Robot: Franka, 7 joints.
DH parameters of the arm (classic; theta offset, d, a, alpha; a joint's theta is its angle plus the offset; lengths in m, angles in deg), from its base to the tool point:
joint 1: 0 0.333 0 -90
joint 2: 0 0 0 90
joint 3: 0 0.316 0.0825 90
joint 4: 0 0 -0.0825 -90
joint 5: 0 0.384 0 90
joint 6: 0 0 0.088 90
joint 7: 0 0.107 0 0
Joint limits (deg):
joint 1: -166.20..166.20
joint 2: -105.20..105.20
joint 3: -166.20..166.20
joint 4: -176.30..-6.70
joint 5: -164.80..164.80
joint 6: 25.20..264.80
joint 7: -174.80..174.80
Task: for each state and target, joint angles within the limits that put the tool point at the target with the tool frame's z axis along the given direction. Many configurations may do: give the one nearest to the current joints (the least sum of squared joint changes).
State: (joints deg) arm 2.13 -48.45 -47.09 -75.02 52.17 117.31 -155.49
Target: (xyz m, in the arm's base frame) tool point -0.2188 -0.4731 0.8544 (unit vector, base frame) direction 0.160 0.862 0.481
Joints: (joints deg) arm 39.60 -75.22 -44.73 -54.94 61.27 75.12 -155.49
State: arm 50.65 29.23 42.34 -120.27 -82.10 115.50 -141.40
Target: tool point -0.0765 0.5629 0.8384 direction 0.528 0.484 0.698
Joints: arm 53.95 -1.69 46.50 -83.57 -135.31 117.87 -141.40
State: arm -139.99 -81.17 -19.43 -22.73 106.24 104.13 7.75
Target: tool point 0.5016 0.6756 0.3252 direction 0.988 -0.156 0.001
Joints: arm -125.21 -100.02 -19.01 -16.66 110.94 110.75 7.75
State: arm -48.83 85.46 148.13 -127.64 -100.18 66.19 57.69
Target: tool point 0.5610 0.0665 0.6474 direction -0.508 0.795 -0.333
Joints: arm -22.38 103.44 158.44 -76.82 -49.19 65.45 57.69
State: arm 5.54 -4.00 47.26 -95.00 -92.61 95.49 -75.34
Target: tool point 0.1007 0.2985 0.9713 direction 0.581 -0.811 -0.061
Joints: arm -4.35 -21.05 63.90 -62.53 -86.32 58.86 -75.34
